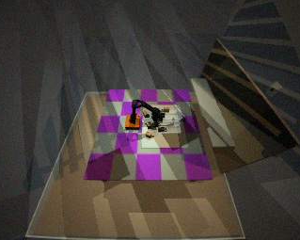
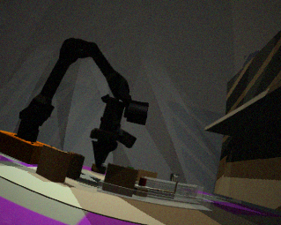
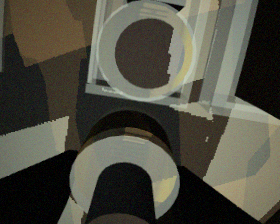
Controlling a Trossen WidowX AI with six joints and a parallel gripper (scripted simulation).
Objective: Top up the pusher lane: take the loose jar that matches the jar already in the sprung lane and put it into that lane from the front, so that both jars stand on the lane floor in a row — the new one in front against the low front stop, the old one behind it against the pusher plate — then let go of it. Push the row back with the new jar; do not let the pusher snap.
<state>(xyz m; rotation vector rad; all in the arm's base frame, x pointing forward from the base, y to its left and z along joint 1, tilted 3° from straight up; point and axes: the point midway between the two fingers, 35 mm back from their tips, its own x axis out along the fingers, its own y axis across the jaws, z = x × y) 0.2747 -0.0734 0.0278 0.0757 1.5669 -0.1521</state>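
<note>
My gripper tip is 20 cm short of the clear lane tray, 1 cm to the left of it and 3 cm above it.
</note>
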